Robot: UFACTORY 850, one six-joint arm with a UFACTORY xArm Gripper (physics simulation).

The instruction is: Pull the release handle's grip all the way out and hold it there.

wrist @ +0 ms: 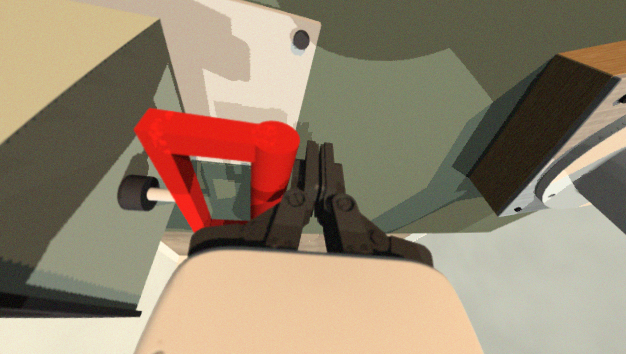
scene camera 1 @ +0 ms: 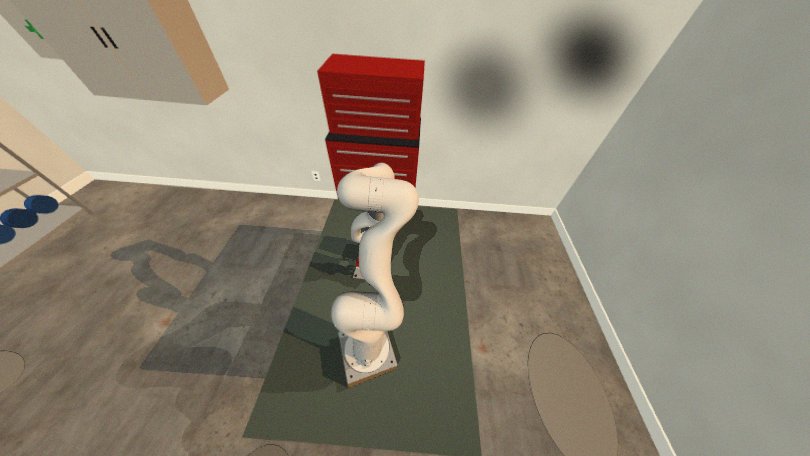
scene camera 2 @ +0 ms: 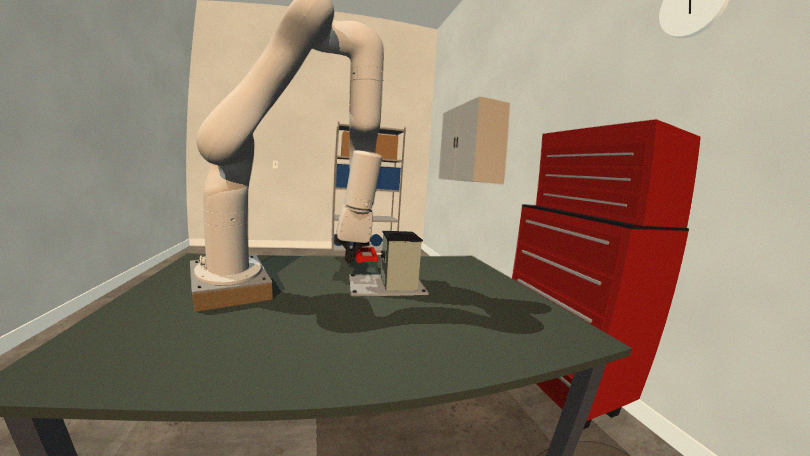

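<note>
The release handle [scene camera 2: 366, 258] [wrist: 272, 172] is a red loop with a thick round grip bar. A short pale rod [wrist: 160, 195] joins it to a black collar [wrist: 134, 193] on the cream housing [scene camera 2: 403, 263] [wrist: 55, 60]. In scene camera 1 a small red part of the handle [scene camera 1: 357, 262] shows beside the arm. My gripper [scene camera 2: 349, 259] [wrist: 316, 158] is shut with nothing between its fingers. The fingers are outside the loop, close beside the grip bar on the side toward the robot base; contact is unclear. The left finger linkage hides the loop's lower end in the wrist view.
The housing stands on a pale bolted base plate [scene camera 2: 368, 291] [wrist: 270, 55] on the green table [scene camera 2: 283, 362] [scene camera 1: 419, 407]. The robot's wood-sided base [scene camera 2: 232, 297] [wrist: 542, 130] stands on the same table. A red tool cabinet [scene camera 1: 371, 84] [scene camera 2: 595, 169] stands beyond the table.
</note>
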